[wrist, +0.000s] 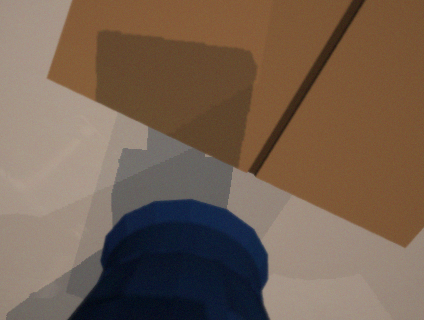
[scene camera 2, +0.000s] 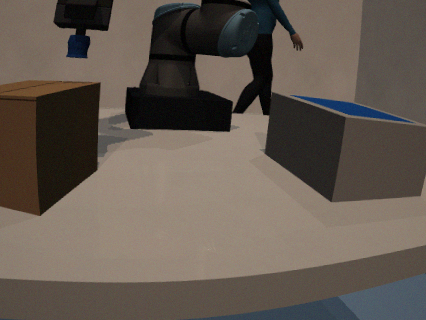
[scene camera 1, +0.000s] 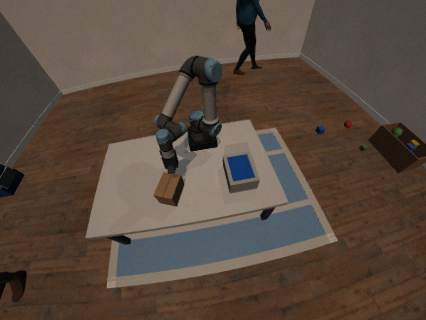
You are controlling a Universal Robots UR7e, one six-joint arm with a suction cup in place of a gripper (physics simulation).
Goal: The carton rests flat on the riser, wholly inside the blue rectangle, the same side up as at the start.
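Places are measured from the arm's base along level axes (x ahead, y left, z up), in metres.
Where they show: end effector, tool point: (wrist: 184, 271) (scene camera 2: 76, 57); arm's base, origin of the base link: (scene camera 2: 168, 93) (scene camera 1: 199, 135).
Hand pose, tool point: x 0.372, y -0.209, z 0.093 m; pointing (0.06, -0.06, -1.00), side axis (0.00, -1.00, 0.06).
Each offset is from my tool point to the centre of the thing. Level surfaces: height alone.
The brown carton @[dx +0.091, dy -0.051, dz -0.101 m] (scene camera 1: 169, 189) (scene camera 2: 67, 145) (wrist: 350, 125) rests on the table, with the dark seam on its top face. The grey riser @[dx +0.043, dy +0.453, dz -0.106 m] (scene camera 1: 244, 187) (scene camera 2: 382, 160) stands apart on the table, and the blue rectangle @[dx +0.043, dy +0.453, dz -0.046 m] (scene camera 1: 240, 167) (scene camera 2: 355, 108) on its top bears nothing. My gripper, the blue suction cup (scene camera 1: 171, 170) (scene camera 2: 78, 56) (wrist: 185, 225), is open and holds nothing. It hangs above table height, higher than the carton's top and on the robot-base side of it. In the wrist view the cup shows beside the carton's near edge, not over its top.
The black robot base (scene camera 1: 202, 141) (scene camera 2: 177, 112) stands at the table's back, between carton and riser. The white table @[dz -0.166 m] (scene camera 1: 120, 200) (scene camera 2: 175, 225) stands on a blue mat (scene camera 1: 225, 245). A person (scene camera 1: 248, 35) (scene camera 2: 261, 65) is behind it. A brown toy box (scene camera 1: 392, 150) stands on the floor at right.
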